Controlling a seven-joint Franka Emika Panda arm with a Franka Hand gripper.
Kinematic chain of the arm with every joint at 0, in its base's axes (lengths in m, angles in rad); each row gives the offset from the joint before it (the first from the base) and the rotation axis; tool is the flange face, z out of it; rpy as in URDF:
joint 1: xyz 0 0 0.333 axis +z
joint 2: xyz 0 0 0 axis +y
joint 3: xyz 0 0 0.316 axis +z
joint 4: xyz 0.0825 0 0 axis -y
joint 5: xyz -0.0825 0 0.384 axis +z
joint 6: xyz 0 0 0 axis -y
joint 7: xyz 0.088 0 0 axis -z
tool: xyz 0 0 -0.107 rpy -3.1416 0 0
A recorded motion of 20 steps. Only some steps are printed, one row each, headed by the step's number.
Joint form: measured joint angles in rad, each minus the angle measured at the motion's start. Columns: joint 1, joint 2, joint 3, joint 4, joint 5, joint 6, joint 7.
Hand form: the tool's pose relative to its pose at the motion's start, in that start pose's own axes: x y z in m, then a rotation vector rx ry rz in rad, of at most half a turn. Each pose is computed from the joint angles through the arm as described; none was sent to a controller.
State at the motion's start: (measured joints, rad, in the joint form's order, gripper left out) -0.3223 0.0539 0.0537 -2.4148 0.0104 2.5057 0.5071
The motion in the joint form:
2: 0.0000 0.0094 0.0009 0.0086 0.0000 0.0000 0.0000
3: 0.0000 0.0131 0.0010 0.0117 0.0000 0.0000 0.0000
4: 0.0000 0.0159 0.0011 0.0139 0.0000 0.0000 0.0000
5: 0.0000 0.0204 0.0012 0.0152 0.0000 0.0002 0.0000
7: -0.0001 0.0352 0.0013 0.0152 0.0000 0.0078 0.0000
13: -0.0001 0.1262 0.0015 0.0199 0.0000 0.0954 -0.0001
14: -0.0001 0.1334 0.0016 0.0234 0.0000 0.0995 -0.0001
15: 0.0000 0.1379 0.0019 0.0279 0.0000 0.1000 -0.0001
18: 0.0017 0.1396 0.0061 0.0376 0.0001 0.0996 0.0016
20: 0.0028 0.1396 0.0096 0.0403 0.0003 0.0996 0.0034
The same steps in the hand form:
2: 0.0020 -0.0017 0.0014 0.0001 -0.0010 -0.0008
3: 0.0028 -0.0022 0.0020 0.0000 -0.0016 -0.0009
4: 0.0033 -0.0025 0.0026 -0.0001 -0.0022 -0.0010
5: 0.0035 -0.0027 0.0043 -0.0014 -0.0049 -0.0011
7: 0.0034 -0.0025 0.0110 -0.0043 -0.0115 -0.0009
13: 0.0062 -0.0041 0.0470 0.0001 -0.0124 0.0001
14: 0.0071 -0.0046 0.0490 0.0006 -0.0122 0.0002
15: 0.0082 -0.0055 0.0497 0.0011 -0.0119 -0.0002
18: 0.0098 -0.0099 0.0472 0.0059 -0.0059 -0.0042
20: 0.0096 -0.0125 0.0462 0.0080 -0.0041 -0.0067

